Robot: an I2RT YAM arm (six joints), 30 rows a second.
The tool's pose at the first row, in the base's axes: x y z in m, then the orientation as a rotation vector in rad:
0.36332, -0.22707, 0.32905, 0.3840, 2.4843, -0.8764
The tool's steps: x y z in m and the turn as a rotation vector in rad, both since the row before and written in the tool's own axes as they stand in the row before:
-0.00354, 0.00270, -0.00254, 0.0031, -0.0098, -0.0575
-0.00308, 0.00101, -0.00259, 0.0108, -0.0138, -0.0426
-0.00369, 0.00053, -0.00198, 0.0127, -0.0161, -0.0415
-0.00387, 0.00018, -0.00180, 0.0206, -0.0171, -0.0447
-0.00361, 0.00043, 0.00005, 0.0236, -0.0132, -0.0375
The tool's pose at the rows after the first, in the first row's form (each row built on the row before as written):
0.36655, -0.22375, 0.33124, 0.3100, 2.4963, -0.9029
0.36868, -0.22146, 0.33397, 0.2542, 2.4948, -0.9326
0.37138, -0.21980, 0.33676, 0.1989, 2.4889, -0.9636
0.37419, -0.21835, 0.33963, 0.1416, 2.4783, -1.0053
0.37753, -0.21780, 0.34095, 0.0960, 2.4663, -1.0479

